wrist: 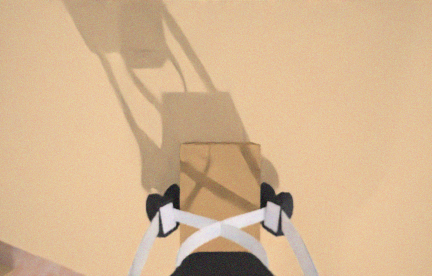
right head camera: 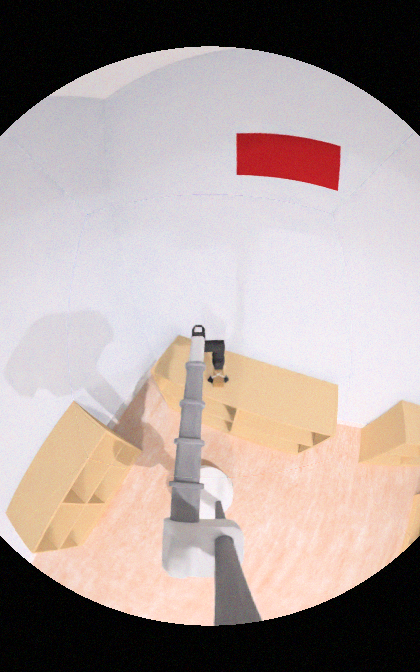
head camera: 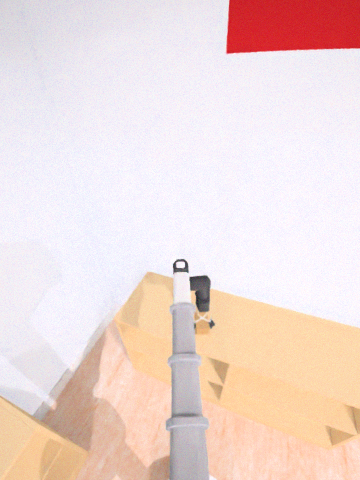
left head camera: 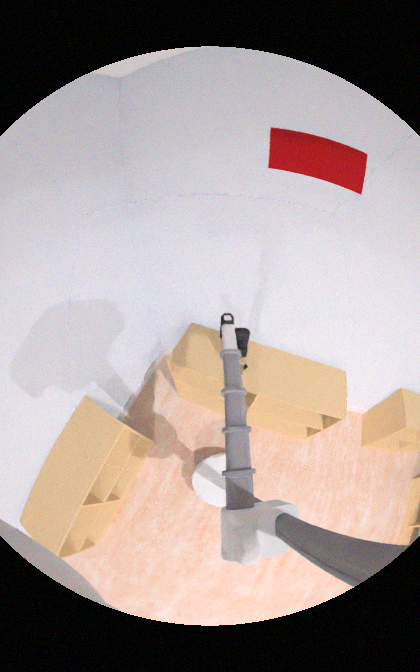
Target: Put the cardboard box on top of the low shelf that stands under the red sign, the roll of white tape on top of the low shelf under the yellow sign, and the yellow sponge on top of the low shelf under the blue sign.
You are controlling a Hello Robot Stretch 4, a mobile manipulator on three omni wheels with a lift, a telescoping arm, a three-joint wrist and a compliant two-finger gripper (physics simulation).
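Places are measured from the robot's base along level axes (x ahead, y left, z up), in millimetres.
Where they show: gripper, fingertip midpoint: (wrist: 219,199) (right head camera: 218,381) (head camera: 201,327); robot's base at its link origin: (right head camera: 204,491).
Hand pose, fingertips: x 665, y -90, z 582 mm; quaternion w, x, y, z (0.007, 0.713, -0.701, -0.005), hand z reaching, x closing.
Note:
Things, the pixels of their top centre, and the offset from my fingertips. Level surfaces: height alone.
- brown cardboard box at its top centre: (wrist: 220,204) (head camera: 201,320) (right head camera: 217,375) dz +49, dx +9, dy +1 mm
- low shelf at its surface level: dz +0 mm
- red sign at its top centre: (right head camera: 287,134) dz +1241, dx +189, dy -265 mm
The brown cardboard box (wrist: 220,170) (right head camera: 218,382) (head camera: 202,328) is between the two black fingertips of my gripper (wrist: 219,199) (right head camera: 218,378), which is shut on it. The box is over the top of the low shelf (right head camera: 285,382) (left head camera: 300,372) (head camera: 280,330) below the red sign (head camera: 295,25) (left head camera: 317,160) (right head camera: 288,160). In the wrist view the box's shadow lies on the shelf top right beside its far end; whether the box touches the top I cannot tell. The tape roll, the sponge and the yellow and blue signs do not show.
Another low shelf (left head camera: 75,475) (right head camera: 60,460) stands at the left. A third shelf (left head camera: 387,417) (right head camera: 387,430) stands at the right, and part of one more (left head camera: 412,515) shows at the right edge. A white wall rises behind the shelf under the red sign.

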